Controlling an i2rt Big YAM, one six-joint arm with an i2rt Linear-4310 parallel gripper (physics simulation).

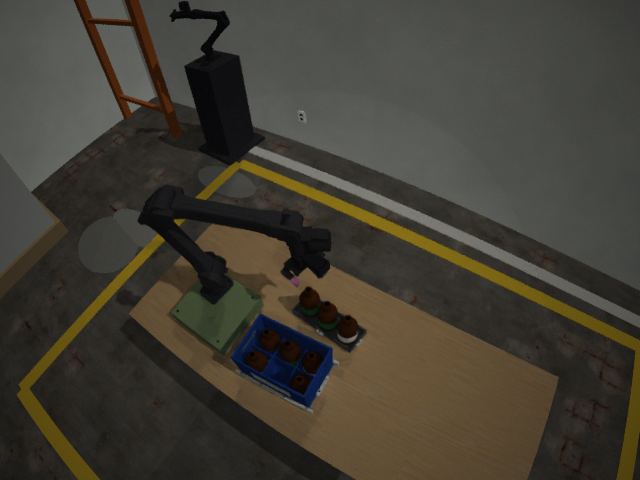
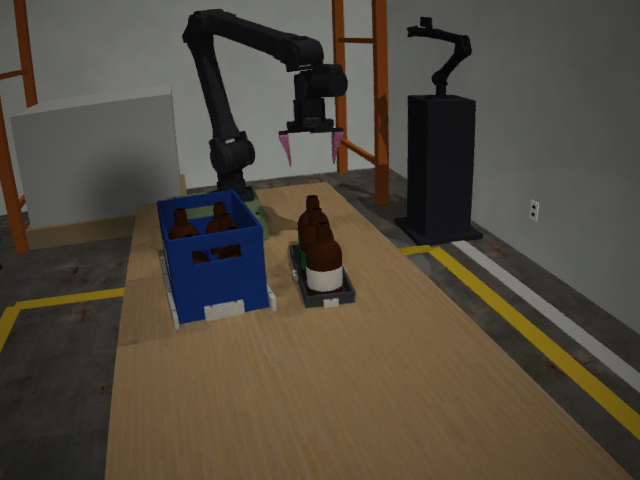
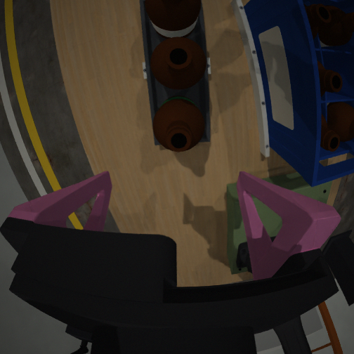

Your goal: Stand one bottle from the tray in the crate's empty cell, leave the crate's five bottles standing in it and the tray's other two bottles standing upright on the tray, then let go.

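Places are measured from the arm's base along level axes (x ahead, y left, z up), in metres.
Where they show: gripper, fingertip midpoint: [image 1: 306, 277] [image 2: 312, 164]; arm's base, origin of the base link: [image 1: 216, 288].
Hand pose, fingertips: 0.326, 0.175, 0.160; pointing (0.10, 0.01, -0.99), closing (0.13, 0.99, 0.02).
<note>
Each offset is from my fingertips to the top centre of the thing, as dx, dy, dz. Level surfaces: height alone.
My gripper [image 1: 295, 281] [image 2: 312, 164] [image 3: 173, 178] is open and empty, above and to the arm-base side of the dark tray @(+0.092, -0.011, -0.209) [image 1: 352, 346] [image 2: 312, 301] [image 3: 206, 115]. Three brown bottles stand upright in a row on the tray: a green-labelled one @(+0.003, -0.004, -0.074) [image 1: 309, 298] [image 2: 311, 204] [image 3: 179, 120] nearest the gripper, another green-labelled one @(+0.090, -0.014, -0.074) [image 1: 327, 312] [image 3: 162, 70] in the middle, and a white-labelled one @(+0.180, -0.018, -0.074) [image 1: 347, 327] [image 2: 324, 255] [image 3: 172, 11] at the far end. The blue crate @(+0.080, -0.251, -0.059) [image 1: 311, 395] [image 2: 222, 284] [image 3: 305, 115] holds five brown bottles; its middle cell on the side away from the tray is empty.
The green base plate [image 1: 219, 312] [image 3: 300, 200] of the arm lies beside the crate on the wooden table @(dz -0.234) [image 1: 439, 382] [image 2: 310, 387] [image 3: 100, 100]. White brackets edge the crate's foot. A second arm stands on a dark pedestal [image 1: 219, 103] [image 2: 439, 165] off the table.
</note>
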